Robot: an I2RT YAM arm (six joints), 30 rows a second.
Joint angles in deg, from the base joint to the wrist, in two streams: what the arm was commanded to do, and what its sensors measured. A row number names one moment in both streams.
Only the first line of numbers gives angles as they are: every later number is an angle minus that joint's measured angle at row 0.
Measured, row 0:
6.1, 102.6, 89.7, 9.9, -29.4, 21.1
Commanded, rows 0 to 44:
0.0, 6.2, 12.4, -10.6, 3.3, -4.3
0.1, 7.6, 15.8, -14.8, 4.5, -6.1
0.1, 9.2, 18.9, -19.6, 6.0, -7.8
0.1, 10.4, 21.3, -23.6, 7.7, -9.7
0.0, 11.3, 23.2, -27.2, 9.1, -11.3
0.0, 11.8, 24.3, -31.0, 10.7, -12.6
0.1, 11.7, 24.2, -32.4, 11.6, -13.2
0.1, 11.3, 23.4, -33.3, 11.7, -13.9
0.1, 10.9, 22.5, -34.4, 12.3, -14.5
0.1, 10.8, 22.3, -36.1, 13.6, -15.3
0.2, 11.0, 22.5, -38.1, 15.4, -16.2
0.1, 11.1, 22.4, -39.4, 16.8, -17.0
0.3, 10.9, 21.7, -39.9, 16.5, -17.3
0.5, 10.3, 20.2, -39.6, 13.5, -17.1
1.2, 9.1, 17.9, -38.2, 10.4, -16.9
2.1, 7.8, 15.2, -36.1, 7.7, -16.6
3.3, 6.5, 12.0, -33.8, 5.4, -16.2
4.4, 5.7, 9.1, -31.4, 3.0, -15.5
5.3, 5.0, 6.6, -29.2, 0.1, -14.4
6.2, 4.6, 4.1, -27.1, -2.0, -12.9
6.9, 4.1, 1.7, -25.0, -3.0, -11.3
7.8, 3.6, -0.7, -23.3, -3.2, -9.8
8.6, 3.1, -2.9, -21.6, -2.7, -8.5
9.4, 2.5, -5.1, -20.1, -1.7, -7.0
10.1, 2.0, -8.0, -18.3, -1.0, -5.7
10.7, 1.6, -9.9, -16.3, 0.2, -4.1
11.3, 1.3, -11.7, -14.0, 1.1, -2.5
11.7, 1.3, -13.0, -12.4, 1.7, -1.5
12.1, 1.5, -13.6, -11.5, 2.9, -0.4
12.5, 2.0, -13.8, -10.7, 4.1, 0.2
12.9, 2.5, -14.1, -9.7, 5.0, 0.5
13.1, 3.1, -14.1, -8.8, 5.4, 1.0
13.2, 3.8, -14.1, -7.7, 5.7, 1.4
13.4, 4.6, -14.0, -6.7, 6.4, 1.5
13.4, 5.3, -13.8, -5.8, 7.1, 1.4
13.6, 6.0, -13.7, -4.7, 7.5, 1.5
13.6, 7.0, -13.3, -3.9, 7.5, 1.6
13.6, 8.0, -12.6, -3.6, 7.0, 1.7
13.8, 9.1, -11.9, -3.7, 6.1, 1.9
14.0, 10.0, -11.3, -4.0, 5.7, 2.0
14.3, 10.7, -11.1, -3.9, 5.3, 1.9
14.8, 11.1, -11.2, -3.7, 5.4, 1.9
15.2, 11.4, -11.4, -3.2, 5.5, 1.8
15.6, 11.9, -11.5, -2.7, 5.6, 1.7
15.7, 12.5, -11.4, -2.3, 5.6, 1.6
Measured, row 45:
13.9, 10.4, -12.6, -5.8, 5.5, 1.2
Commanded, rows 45 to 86:
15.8, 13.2, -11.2, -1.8, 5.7, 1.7
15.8, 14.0, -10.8, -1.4, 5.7, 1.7
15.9, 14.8, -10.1, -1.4, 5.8, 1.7
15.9, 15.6, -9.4, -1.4, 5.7, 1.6
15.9, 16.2, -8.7, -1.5, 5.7, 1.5
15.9, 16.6, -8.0, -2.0, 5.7, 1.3
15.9, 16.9, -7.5, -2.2, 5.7, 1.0
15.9, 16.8, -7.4, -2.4, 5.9, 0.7
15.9, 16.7, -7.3, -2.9, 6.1, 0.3
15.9, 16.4, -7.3, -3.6, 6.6, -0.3
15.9, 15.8, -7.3, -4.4, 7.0, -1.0
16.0, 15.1, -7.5, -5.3, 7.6, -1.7
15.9, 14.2, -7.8, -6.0, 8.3, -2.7
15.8, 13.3, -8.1, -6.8, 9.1, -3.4
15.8, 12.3, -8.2, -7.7, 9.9, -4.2
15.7, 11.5, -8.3, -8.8, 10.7, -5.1
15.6, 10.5, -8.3, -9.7, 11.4, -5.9
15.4, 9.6, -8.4, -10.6, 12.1, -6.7
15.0, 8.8, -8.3, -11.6, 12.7, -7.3
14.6, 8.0, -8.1, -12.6, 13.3, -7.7
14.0, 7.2, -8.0, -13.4, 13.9, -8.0
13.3, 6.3, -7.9, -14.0, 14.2, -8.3
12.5, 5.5, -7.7, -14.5, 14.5, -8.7
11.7, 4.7, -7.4, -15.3, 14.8, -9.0
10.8, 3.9, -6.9, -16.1, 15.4, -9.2
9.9, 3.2, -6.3, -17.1, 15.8, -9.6
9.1, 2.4, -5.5, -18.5, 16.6, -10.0
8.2, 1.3, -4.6, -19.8, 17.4, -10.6
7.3, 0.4, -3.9, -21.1, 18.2, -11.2
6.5, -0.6, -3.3, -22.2, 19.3, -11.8
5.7, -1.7, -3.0, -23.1, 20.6, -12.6
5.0, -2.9, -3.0, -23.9, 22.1, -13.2
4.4, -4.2, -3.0, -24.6, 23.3, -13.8
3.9, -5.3, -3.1, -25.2, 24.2, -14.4
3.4, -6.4, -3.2, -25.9, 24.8, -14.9
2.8, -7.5, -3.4, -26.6, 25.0, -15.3
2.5, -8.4, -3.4, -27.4, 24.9, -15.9
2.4, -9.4, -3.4, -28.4, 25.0, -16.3
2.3, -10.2, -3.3, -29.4, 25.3, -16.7
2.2, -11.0, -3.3, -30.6, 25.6, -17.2
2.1, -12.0, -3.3, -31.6, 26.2, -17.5
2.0, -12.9, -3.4, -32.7, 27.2, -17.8
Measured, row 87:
2.3, -9.8, -4.8, -26.9, 23.7, -14.8
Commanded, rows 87 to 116:
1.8, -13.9, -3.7, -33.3, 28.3, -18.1
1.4, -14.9, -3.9, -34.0, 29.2, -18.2
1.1, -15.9, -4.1, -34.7, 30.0, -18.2
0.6, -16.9, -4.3, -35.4, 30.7, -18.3
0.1, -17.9, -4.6, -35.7, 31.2, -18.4
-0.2, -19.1, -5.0, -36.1, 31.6, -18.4
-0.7, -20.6, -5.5, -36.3, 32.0, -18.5
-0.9, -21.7, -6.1, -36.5, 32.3, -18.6
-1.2, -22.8, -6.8, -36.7, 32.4, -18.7
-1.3, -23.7, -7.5, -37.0, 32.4, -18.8
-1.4, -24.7, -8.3, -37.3, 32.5, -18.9
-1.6, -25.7, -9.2, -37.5, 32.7, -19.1
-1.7, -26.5, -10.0, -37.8, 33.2, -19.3
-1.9, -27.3, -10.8, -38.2, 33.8, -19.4
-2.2, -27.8, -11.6, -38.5, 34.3, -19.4
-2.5, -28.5, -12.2, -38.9, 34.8, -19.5
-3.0, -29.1, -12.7, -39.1, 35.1, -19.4
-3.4, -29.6, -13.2, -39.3, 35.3, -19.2
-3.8, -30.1, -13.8, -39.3, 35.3, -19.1
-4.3, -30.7, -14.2, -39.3, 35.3, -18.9
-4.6, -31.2, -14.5, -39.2, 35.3, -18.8
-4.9, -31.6, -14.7, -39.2, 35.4, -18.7
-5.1, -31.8, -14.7, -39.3, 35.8, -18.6
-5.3, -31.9, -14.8, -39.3, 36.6, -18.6
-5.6, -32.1, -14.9, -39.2, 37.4, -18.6
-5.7, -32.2, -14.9, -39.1, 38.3, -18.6
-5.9, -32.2, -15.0, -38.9, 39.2, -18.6
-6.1, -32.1, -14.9, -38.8, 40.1, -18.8
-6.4, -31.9, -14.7, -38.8, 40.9, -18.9
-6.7, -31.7, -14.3, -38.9, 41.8, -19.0
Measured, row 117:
-5.2, -30.6, -14.5, -39.3, 36.8, -18.4
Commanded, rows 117 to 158:
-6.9, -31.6, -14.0, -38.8, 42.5, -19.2
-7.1, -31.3, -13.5, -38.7, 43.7, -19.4
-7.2, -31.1, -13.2, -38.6, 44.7, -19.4
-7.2, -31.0, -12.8, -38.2, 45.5, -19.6
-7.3, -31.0, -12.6, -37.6, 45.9, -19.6
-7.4, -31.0, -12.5, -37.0, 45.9, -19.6
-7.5, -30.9, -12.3, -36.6, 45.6, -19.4
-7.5, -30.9, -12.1, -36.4, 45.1, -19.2
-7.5, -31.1, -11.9, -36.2, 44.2, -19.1
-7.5, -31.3, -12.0, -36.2, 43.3, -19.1
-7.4, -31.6, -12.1, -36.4, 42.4, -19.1
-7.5, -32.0, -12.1, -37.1, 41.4, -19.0
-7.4, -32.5, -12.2, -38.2, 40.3, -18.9
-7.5, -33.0, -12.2, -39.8, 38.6, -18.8
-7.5, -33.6, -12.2, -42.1, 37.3, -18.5
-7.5, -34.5, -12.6, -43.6, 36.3, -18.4
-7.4, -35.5, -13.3, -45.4, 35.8, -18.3
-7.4, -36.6, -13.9, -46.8, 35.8, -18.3
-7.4, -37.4, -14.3, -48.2, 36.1, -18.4
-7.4, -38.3, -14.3, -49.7, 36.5, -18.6
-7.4, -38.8, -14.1, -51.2, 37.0, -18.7
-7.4, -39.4, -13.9, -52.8, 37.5, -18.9
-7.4, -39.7, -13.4, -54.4, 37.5, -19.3
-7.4, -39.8, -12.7, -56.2, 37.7, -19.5
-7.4, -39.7, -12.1, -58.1, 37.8, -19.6
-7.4, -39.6, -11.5, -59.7, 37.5, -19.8
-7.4, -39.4, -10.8, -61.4, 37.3, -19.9
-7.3, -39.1, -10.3, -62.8, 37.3, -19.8
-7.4, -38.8, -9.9, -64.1, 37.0, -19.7
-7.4, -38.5, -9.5, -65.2, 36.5, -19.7
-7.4, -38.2, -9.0, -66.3, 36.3, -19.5
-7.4, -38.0, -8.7, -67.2, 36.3, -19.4
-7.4, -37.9, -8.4, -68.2, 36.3, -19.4
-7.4, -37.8, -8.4, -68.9, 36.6, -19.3
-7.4, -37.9, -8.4, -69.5, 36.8, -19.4
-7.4, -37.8, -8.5, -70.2, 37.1, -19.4
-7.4, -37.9, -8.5, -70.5, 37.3, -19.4
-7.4, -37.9, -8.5, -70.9, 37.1, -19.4
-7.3, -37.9, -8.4, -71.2, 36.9, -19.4
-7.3, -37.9, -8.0, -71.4, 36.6, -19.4
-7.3, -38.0, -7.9, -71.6, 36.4, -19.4
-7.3, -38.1, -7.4, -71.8, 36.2, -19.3
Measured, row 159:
-7.1, -37.6, -10.3, -69.4, 37.5, -18.8
